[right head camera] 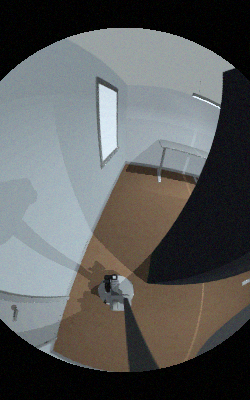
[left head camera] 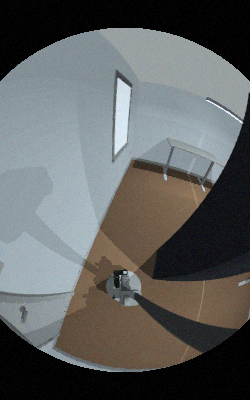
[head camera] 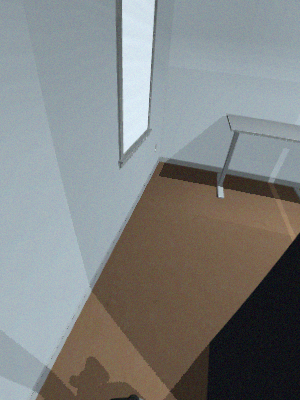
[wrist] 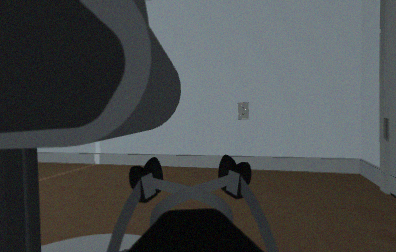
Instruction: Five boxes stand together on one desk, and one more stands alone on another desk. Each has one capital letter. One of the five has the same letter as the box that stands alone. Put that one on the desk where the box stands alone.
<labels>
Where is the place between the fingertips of my gripper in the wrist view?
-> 190,170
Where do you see a window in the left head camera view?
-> At 122,86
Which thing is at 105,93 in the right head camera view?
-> A window.
</labels>
